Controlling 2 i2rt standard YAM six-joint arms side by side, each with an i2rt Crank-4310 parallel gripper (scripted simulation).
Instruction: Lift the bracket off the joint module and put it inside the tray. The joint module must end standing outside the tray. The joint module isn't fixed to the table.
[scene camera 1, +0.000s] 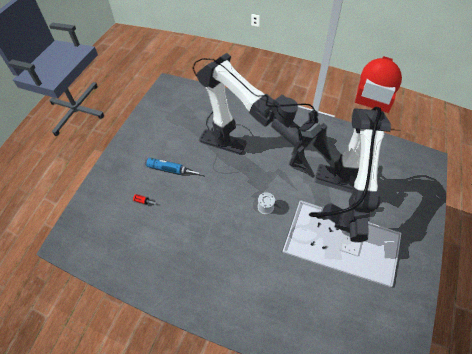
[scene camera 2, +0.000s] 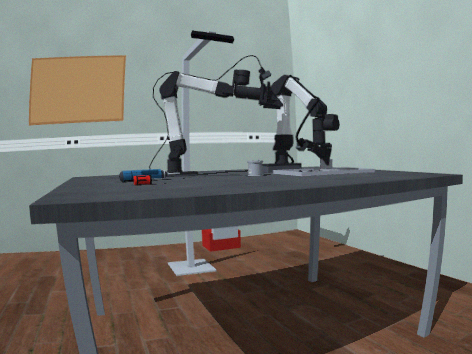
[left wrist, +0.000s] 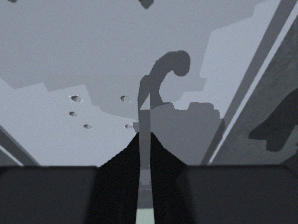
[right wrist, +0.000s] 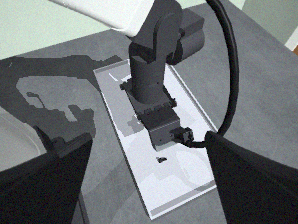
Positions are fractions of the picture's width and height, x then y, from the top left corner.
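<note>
A tray (scene camera 1: 0.80, 0.73) is visible, with the tray also present in the left wrist view (left wrist: 0.68, 0.31) and the right wrist view (right wrist: 0.63, 0.78). There is a bracket (left wrist: 0.31, 0.47). My right gripper (right wrist: 0.50, 0.60) is visible, as is my left gripper (left wrist: 0.49, 0.60), which the right wrist view also shows (right wrist: 0.47, 0.46).
</note>
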